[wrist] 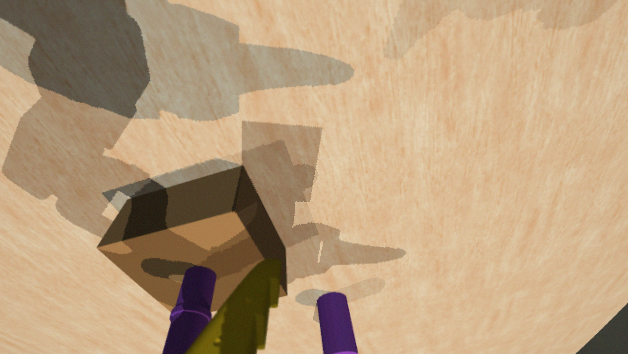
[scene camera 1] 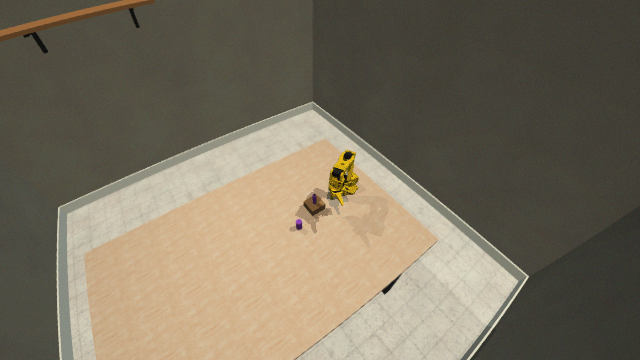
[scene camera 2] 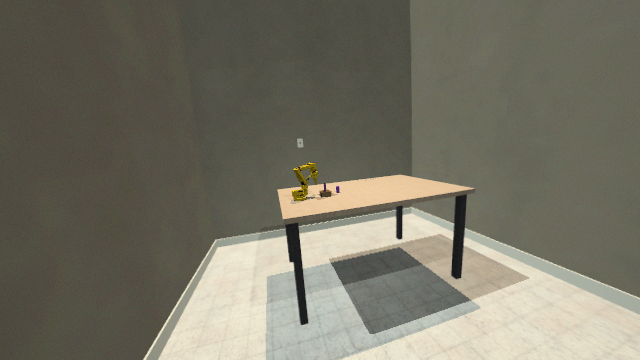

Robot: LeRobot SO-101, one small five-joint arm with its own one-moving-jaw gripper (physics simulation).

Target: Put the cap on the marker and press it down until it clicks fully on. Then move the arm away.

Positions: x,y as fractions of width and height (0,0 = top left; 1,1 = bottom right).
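Scene:
A brown block (wrist: 0.35,0.63) sits 13 cm from the lens of the camera.

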